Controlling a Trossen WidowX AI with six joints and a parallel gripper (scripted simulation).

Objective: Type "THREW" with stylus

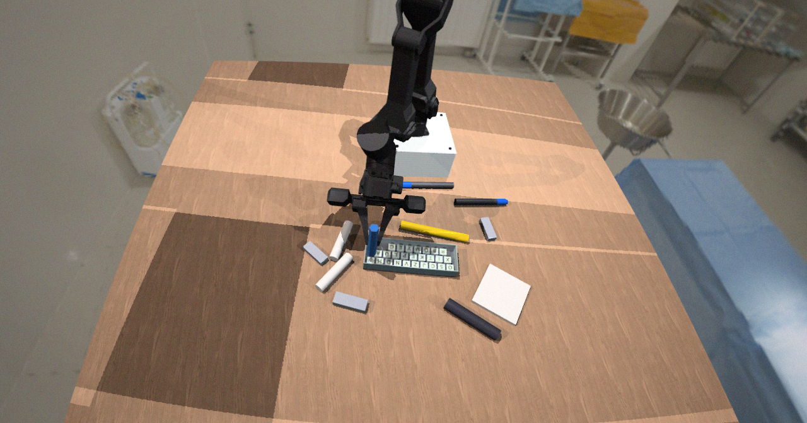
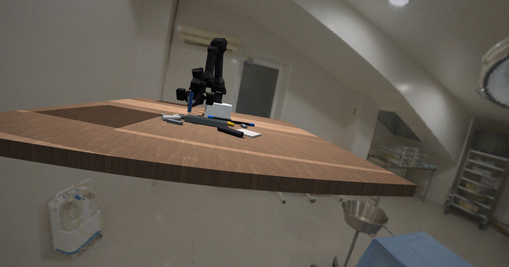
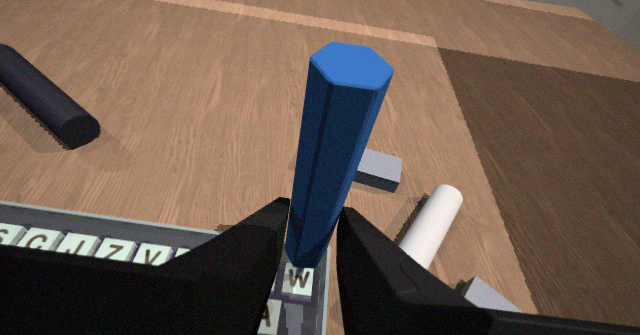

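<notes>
Right now the grey block is 40 mm behind my gripper tip, 110 mm to the right of it and 70 mm below it. Round my gripper tip: blue stylus (20 mm below); then dark cylinder (170 mm ahead, 170 mm to the left, 70 mm below); then yellow pen (50 mm behind, 160 mm to the left, 70 mm below).
</notes>
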